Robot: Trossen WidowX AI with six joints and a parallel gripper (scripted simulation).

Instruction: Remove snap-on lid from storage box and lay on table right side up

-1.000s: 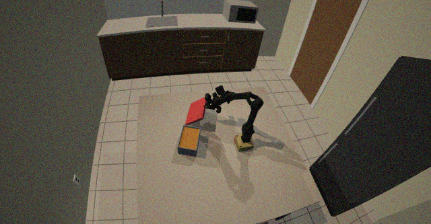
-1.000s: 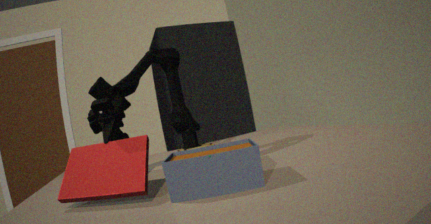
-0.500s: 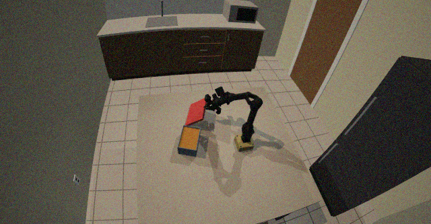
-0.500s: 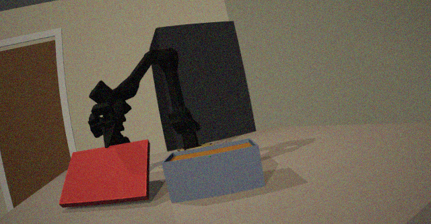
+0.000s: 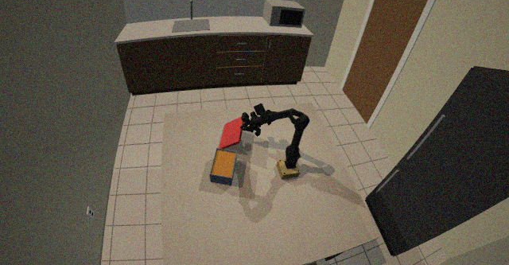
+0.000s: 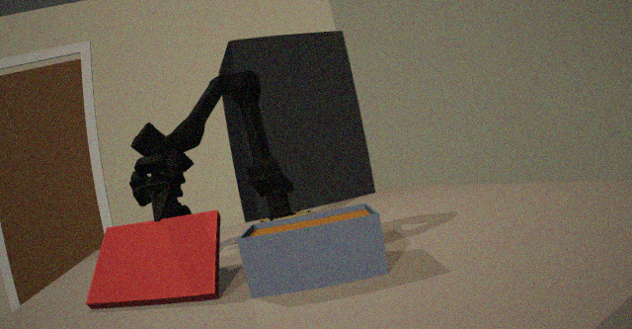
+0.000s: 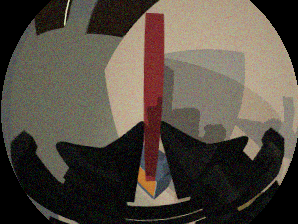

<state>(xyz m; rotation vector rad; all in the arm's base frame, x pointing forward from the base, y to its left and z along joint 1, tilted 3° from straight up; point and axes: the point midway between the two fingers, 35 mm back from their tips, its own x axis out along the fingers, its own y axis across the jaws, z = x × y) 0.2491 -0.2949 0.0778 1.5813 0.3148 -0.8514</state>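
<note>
My gripper tip is 60 mm short of the red lid, 50 mm above it and 20 mm to the left of it. Round my gripper tip: grey-blue storage box 240 mm to the left, 160 mm ahead, 70 mm below.
</note>
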